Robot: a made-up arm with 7 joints.
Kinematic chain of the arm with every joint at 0, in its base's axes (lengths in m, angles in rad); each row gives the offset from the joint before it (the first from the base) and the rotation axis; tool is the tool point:
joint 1: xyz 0 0.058 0 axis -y
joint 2: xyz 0 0.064 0 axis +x
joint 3: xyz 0 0 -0.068 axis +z
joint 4: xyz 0 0 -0.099 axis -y
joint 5: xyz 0 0 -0.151 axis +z
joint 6: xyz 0 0 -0.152 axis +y
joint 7: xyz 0 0 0 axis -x
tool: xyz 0 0 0
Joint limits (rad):
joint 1: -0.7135..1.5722
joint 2: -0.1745..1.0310
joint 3: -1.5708..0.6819
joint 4: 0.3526..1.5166
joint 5: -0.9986..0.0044
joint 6: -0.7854..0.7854
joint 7: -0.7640..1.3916
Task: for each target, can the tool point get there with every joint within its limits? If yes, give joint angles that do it. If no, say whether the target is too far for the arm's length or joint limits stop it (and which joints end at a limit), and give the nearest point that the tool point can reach.
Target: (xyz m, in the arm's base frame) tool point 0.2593 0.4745 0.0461
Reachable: yes | joints 0.9562 0.8633 0.4409 0.7520 -0.5194 0.0452 -0.3660
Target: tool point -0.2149 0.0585 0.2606
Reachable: no: joint limits stop it (at a limit: joint 1, joint 2, joint 4) | nearest point -0.0364 0.3574 0.2616 | short by 0.348 m
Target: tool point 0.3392 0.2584 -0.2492
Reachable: yes | joints 0.8246 0.7722 -1.3320 0.7201 -0.8546 -0.4144 0.8261
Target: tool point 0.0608 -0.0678 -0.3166
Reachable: yes | joints -0.3552 0.2197 -0.9729 1.3692 -0.9146 0.5760 1.0188
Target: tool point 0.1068 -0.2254 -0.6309
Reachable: no: too far | nearest point 0.0695 -0.0756 -0.4104 | short by 0.269 m
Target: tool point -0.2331 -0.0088 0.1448
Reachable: no: joint limits stop it (at a limit: joint 1, joint 2, joint 3, joint 4) | nearest point -0.0838 -0.2078 -0.0969 | short by 0.347 m
